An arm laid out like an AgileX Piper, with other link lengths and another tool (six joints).
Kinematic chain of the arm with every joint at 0, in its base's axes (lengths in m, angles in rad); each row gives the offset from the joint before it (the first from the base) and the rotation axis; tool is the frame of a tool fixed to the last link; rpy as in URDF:
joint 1: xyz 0 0 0.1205 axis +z
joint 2: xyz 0 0 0 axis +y
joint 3: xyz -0.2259 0 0.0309 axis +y
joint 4: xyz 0.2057 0 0.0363 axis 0.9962 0 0.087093
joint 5: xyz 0 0 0 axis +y
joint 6: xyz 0.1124 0 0.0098 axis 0.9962 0 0.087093
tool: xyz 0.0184 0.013 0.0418 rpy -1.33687 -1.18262 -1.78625
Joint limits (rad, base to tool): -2.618..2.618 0..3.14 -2.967..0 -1.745..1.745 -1.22..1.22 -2.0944..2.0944
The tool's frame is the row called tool.
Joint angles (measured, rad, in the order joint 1, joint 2, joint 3, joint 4, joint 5, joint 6), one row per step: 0.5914, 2.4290, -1.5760, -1.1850, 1.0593, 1.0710; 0.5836, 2.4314, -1.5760, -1.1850, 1.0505, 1.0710; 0.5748, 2.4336, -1.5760, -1.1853, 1.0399, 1.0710; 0.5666, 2.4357, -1.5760, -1.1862, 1.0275, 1.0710; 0.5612, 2.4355, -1.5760, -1.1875, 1.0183, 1.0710; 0.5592, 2.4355, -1.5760, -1.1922, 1.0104, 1.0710; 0.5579, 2.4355, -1.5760, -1.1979, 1.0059, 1.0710; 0.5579, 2.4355, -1.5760, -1.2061, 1.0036, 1.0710; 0.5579, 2.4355, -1.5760, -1.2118, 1.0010, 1.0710; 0.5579, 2.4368, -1.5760, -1.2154, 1.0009, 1.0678; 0.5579, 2.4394, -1.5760, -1.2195, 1.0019, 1.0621; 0.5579, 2.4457, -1.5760, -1.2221, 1.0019, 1.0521
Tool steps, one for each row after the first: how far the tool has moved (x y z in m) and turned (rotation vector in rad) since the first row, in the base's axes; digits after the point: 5 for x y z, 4 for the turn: 0.00124, -0.00213, -0.00139, 0.0052, 0.0024, -0.0019; 0.00268, -0.00443, -0.00276, 0.0117, 0.0045, -0.0035; 0.00414, -0.00625, -0.00411, 0.0193, 0.0064, -0.0028; 0.00527, -0.00723, -0.00433, 0.0255, 0.0060, -0.0012; 0.00611, -0.00690, -0.00432, 0.0285, 0.0045, 0.0054; 0.00680, -0.00668, -0.00410, 0.0284, 0.0026, 0.0111; 0.00740, -0.00614, -0.00360, 0.0251, -0.0003, 0.0184; 0.00785, -0.00563, -0.00330, 0.0235, -0.0023, 0.0242; 0.00795, -0.00549, -0.00370, 0.0189, -0.0006, 0.0286; 0.00792, -0.00548, -0.00464, 0.0111, 0.0034, 0.0341; 0.00750, -0.00547, -0.00744, 0.0007, 0.0138, 0.0417
